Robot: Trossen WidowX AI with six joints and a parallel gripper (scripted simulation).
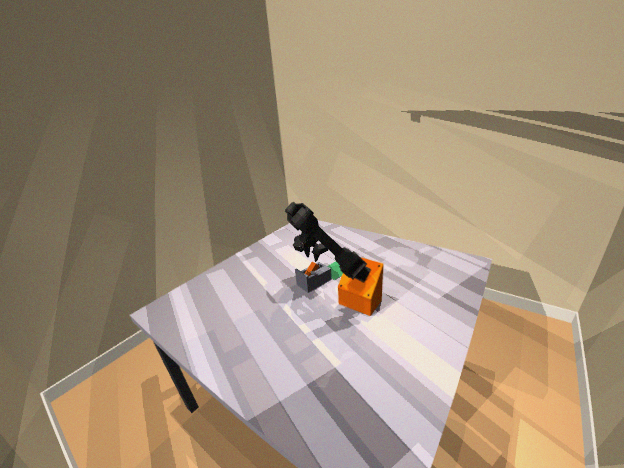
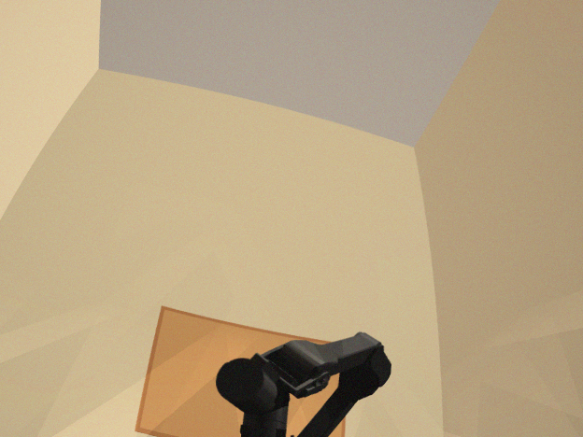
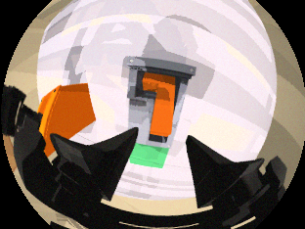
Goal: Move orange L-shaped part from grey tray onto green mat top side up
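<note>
Now: gripper tip 8 cm above the orange L-shaped part, 4 cm to the right of it and 1 cm past it. Also, from my gripper tip: green mat 14 cm to the right, 13 cm below, 3 cm behind.
</note>
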